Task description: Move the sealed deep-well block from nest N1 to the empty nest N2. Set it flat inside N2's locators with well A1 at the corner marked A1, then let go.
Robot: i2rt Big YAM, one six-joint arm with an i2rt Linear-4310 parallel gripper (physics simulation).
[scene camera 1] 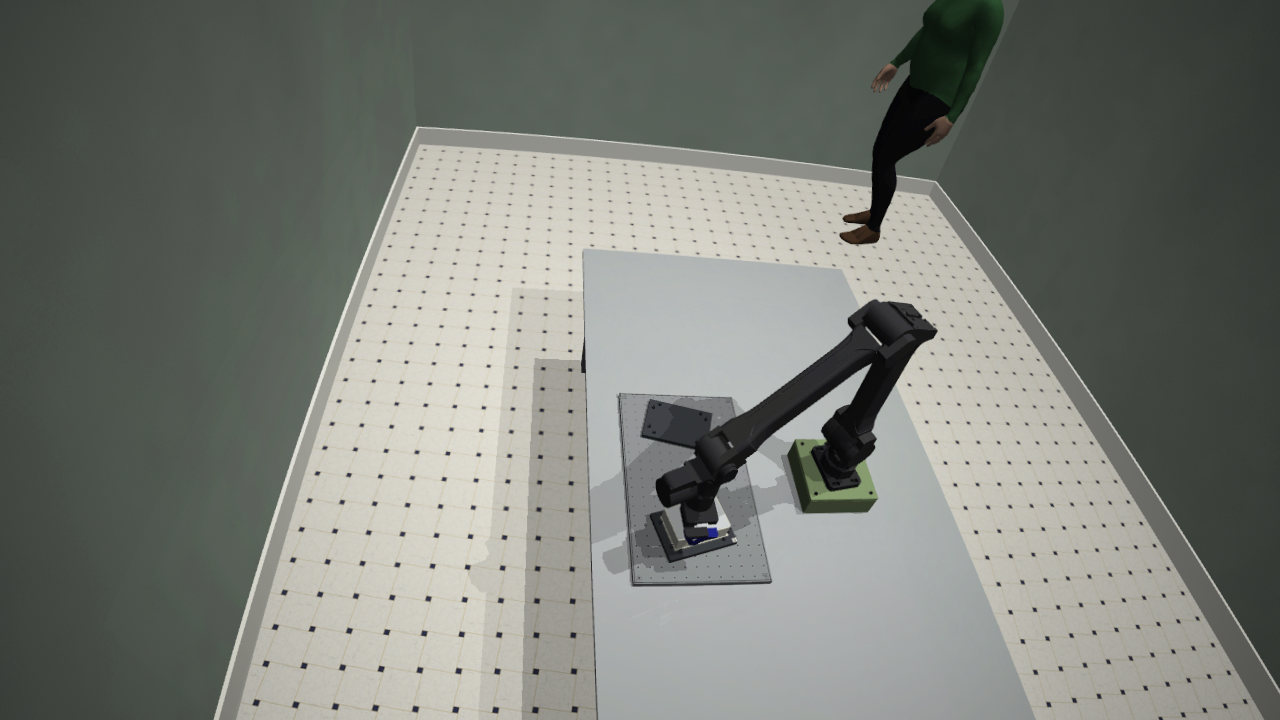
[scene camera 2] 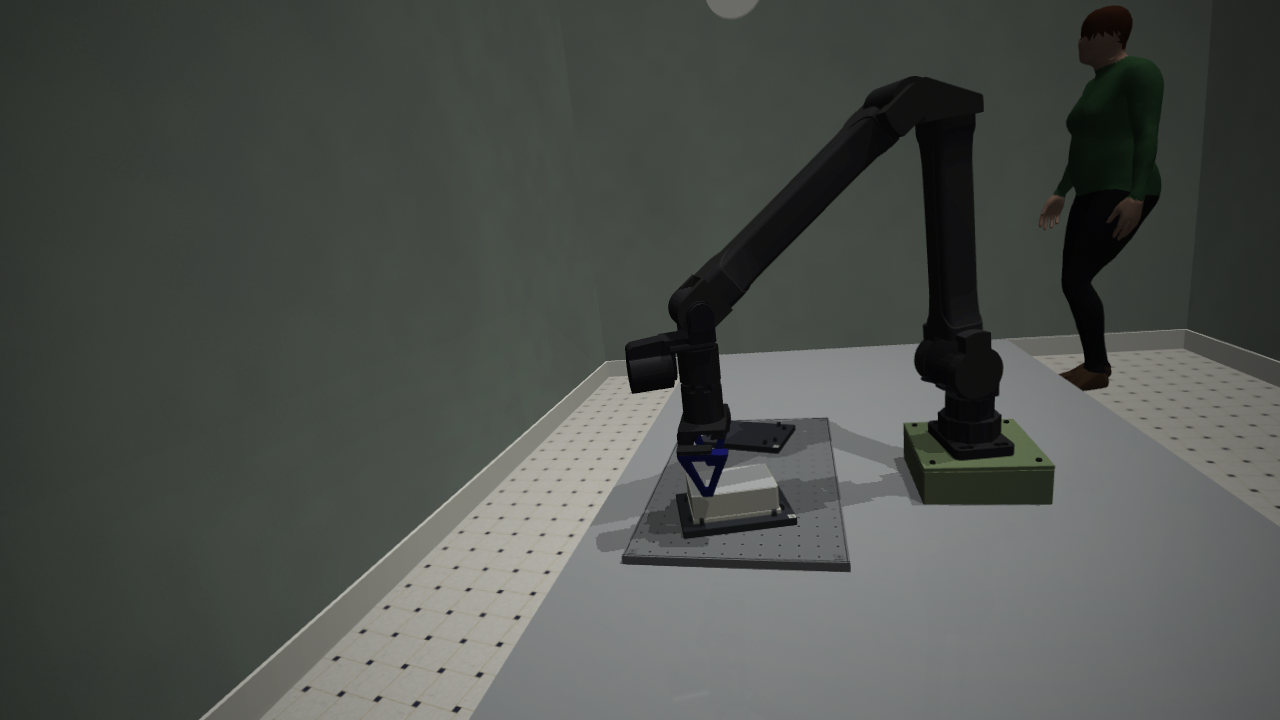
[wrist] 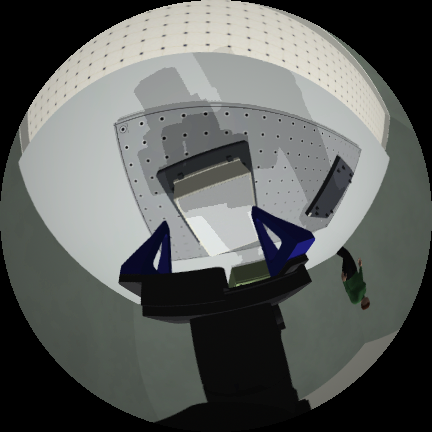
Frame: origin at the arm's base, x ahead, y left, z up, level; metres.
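Seen in the pictures: gripper, fingertip midpoint: (scene camera 1: pixel 687 524) (scene camera 2: pixel 709 480) (wrist: pixel 209 216); arm's base, origin of the base link: (scene camera 1: pixel 834 468) (scene camera 2: pixel 968 441).
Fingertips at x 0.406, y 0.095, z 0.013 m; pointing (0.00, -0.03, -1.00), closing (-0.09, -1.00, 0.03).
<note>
Offsets run from my fingertips to a thing's top centre. Level surfaces: height alone.
The sealed deep-well block @(dx -0.030, dy -0.017, dz -0.009 m) (scene camera 1: pixel 671 528) (scene camera 2: pixel 735 503) (wrist: pixel 215 200), pale with a light top, sits in a black nest @(dx -0.030, dy -0.017, dz -0.041 m) (scene camera 1: pixel 691 553) (scene camera 2: pixel 738 526) (wrist: pixel 240 151), apparently N1, at the near end of the perforated board. The other black nest @(dx -0.075, dy -0.307, dz -0.041 m) (scene camera 1: pixel 677 424) (scene camera 2: pixel 760 436) (wrist: pixel 330 190), apparently N2, is empty, at the board's far end and turned at a different angle. My gripper (scene camera 1: pixel 699 536) (scene camera 2: pixel 707 488) (wrist: pixel 209 216) is open and points down over the block. In the wrist view its blue fingers appear on either side of the block. Fingertip height against the block's top is unclear. Well A1 cannot be made out.
The perforated board (scene camera 1: pixel 742 569) (scene camera 2: pixel 819 537) (wrist: pixel 142 150) lies on the grey table @(dz -0.076 m) (scene camera 1: pixel 805 626) (scene camera 2: pixel 895 626) (wrist: pixel 75 175). The arm's green base block (scene camera 1: pixel 805 501) (scene camera 2: pixel 984 485) (wrist: pixel 250 274) stands beside it. A person in green (scene camera 1: pixel 957 53) (scene camera 2: pixel 1118 125) (wrist: pixel 355 287) stands beyond the table.
</note>
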